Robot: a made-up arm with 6 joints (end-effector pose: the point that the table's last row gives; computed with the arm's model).
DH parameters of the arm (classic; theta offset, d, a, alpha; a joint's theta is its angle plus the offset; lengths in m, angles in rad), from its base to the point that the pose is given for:
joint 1: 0 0.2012 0 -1.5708
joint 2: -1.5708 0 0.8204 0
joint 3: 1.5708 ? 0 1.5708
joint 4: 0 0.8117 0 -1.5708
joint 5: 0 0 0 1.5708
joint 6: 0 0.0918 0 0
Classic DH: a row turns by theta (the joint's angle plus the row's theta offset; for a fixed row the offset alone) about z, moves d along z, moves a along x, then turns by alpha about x.
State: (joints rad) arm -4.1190 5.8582 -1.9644 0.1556 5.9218 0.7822
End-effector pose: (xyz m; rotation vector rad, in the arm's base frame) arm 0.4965 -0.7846 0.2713 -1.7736 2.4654 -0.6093
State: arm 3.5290 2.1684 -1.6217 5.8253 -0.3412 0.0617
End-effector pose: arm -1.0213 -0.4660 0.5212 0.2574 0.3495 -3.0793
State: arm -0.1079 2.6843 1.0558 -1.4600 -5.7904 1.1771
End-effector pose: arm -0.1450 0.0046 -1.2696 0.3922 -2.3537 0.4317
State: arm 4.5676 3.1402 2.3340 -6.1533 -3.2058 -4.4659
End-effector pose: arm 0.1069 0.5057 -0.1179 2.2501 -0.2916 -0.0054
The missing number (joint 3, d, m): 0.0321
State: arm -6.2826 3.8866 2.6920 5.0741 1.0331 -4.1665
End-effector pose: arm -0.2795 -0.0418 0.4115 1.1725 0.1518 0.6589
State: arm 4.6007 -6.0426 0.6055 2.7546 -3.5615 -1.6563
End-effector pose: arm -0.0340 -0.7181 1.5064 -1.8422 0.4632 -0.0390
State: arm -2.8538 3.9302 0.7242 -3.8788 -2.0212 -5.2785
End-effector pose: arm 1.2935 0.4074 -0.3607 -0.8778 -0.1078 1.4016
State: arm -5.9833 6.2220 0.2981 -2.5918 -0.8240 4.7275
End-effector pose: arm 0.1815 0.1266 1.8562 0.6151 1.1727 2.2135
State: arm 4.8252 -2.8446 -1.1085 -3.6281 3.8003 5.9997
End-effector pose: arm 0.0353 -0.2595 -1.1281 -1.3476 0.9529 1.6412
